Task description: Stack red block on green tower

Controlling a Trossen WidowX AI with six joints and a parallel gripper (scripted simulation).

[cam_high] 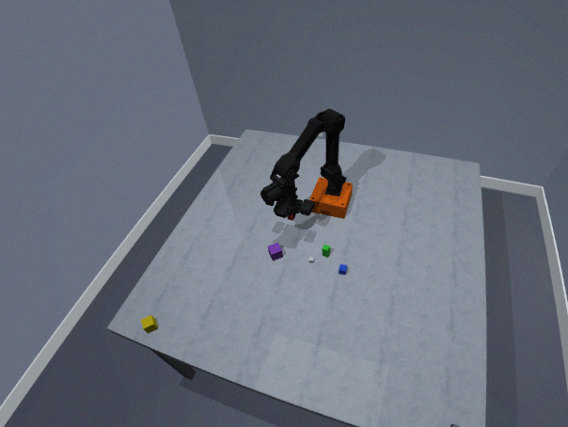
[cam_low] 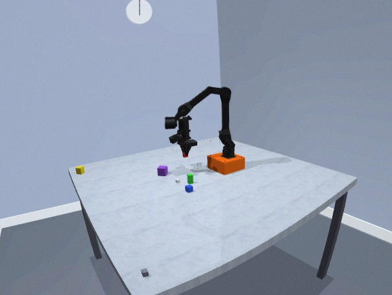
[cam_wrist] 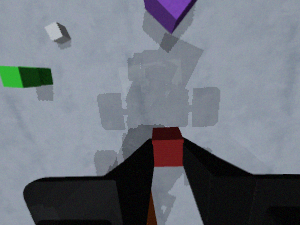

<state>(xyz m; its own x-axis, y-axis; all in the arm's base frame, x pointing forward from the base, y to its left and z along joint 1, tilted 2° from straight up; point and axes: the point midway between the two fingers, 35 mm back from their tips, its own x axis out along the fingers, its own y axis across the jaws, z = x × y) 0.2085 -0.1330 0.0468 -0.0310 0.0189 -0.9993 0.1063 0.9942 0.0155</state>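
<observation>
Now: gripper tip 80 mm short of the green block, 170 mm to the right of it and 60 mm above it. Also, from my gripper tip: red block (right at my gripper tip); then purple cube (140 mm ahead, 30 mm to the right, 70 mm below); then white cube (130 mm ahead, 120 mm to the left, 80 mm below).
</observation>
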